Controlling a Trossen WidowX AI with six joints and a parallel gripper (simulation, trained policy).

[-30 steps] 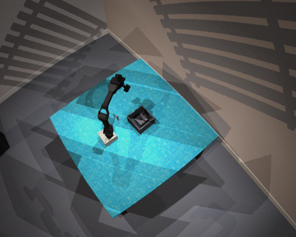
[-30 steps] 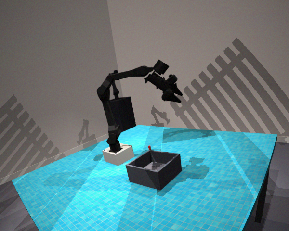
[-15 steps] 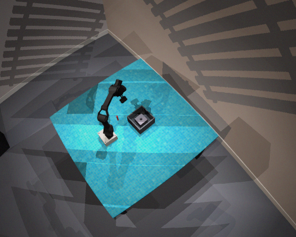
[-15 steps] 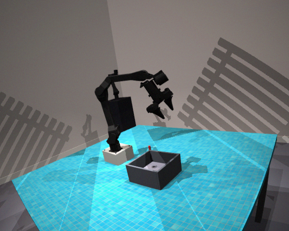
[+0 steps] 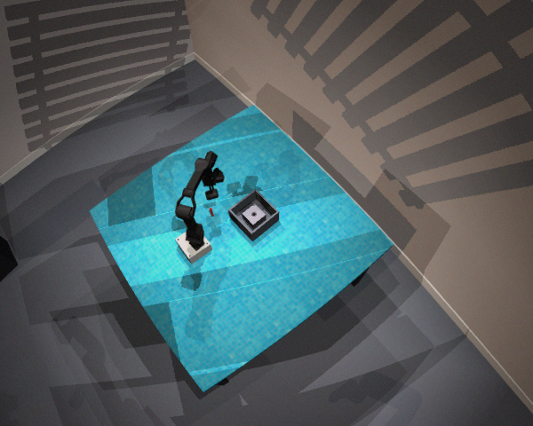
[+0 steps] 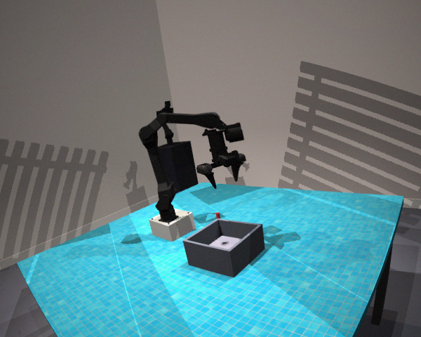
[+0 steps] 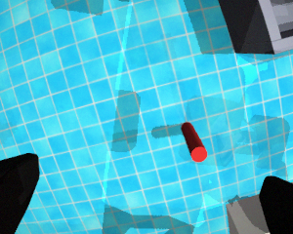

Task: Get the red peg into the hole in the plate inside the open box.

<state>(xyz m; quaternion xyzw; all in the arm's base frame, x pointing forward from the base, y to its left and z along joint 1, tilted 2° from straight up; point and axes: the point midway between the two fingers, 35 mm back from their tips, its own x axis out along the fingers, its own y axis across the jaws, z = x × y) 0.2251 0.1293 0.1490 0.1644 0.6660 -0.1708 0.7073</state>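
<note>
My gripper tip is now 15 cm above the red peg, 5 cm past it and 2 cm to the left of it. The rest, counted from my gripper tip: dark box 20 cm to the right, 17 cm below, 10 cm ahead; grey plate 20 cm to the right, 15 cm below, 10 cm ahead.
</note>
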